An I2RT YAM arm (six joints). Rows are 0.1 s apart.
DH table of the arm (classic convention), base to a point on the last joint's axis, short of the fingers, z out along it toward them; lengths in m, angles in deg. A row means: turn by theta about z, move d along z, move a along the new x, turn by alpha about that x. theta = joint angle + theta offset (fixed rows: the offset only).
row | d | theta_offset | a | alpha
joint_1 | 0.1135 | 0 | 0.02 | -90
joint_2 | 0 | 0 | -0.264 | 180
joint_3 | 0 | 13.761 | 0.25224 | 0
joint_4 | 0 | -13.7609 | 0.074 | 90
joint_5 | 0 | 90 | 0 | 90
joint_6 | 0.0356 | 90 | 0 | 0
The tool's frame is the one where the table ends.
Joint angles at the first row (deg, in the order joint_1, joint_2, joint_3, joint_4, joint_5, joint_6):
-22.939 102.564 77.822 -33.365 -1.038 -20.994
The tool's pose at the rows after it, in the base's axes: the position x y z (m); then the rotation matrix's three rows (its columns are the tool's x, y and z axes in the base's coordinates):
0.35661 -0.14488 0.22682; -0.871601 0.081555 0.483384; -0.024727 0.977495 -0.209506; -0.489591 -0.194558 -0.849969
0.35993 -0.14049 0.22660; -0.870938 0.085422 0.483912; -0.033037 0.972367 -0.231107; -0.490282 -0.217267 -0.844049
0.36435 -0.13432 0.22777; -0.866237 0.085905 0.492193; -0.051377 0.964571 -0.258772; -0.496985 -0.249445 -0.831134
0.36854 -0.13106 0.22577; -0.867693 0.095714 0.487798; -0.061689 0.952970 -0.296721; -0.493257 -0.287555 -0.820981
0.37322 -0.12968 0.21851; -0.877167 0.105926 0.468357; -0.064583 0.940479 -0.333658; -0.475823 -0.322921 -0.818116
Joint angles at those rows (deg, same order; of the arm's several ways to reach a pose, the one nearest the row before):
-22.043 103.153 77.822 -32.885 0.732 -20.491
-21.104 103.306 77.822 -32.163 2.371 -20.164
-19.835 103.329 77.823 -30.961 4.382 -20.076
-18.938 103.854 77.822 -29.780 7.027 -20.031
-18.283 105.165 77.822 -28.774 9.781 -19.966

